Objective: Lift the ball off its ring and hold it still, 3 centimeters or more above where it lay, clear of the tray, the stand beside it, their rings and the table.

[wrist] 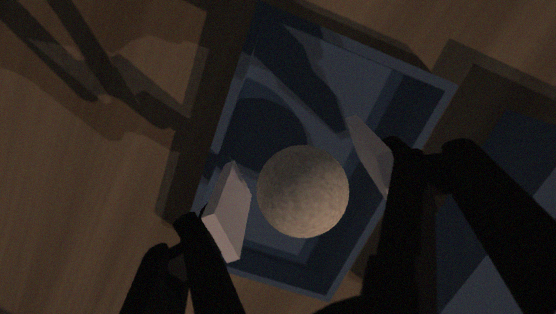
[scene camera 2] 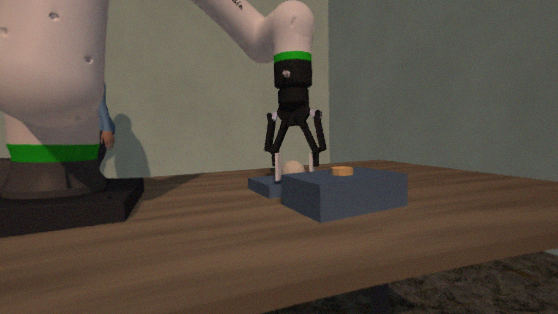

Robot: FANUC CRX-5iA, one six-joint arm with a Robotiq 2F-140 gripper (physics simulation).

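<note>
A pale, speckled ball sits in the blue tray; the ring under it is hidden. My gripper is open and points down, with one pale fingertip pad on each side of the ball. In the wrist view a gap shows between the ball and each pad. The blue stand is the box beside the tray, and it hides part of the tray in the scene view. An orange ring lies on top of the stand.
The wooden table carries the tray, the stand and the robot's dark base plate at the left. The stand rises higher than the tray's rim, close to the gripper. A person in blue is partly hidden behind the robot's base.
</note>
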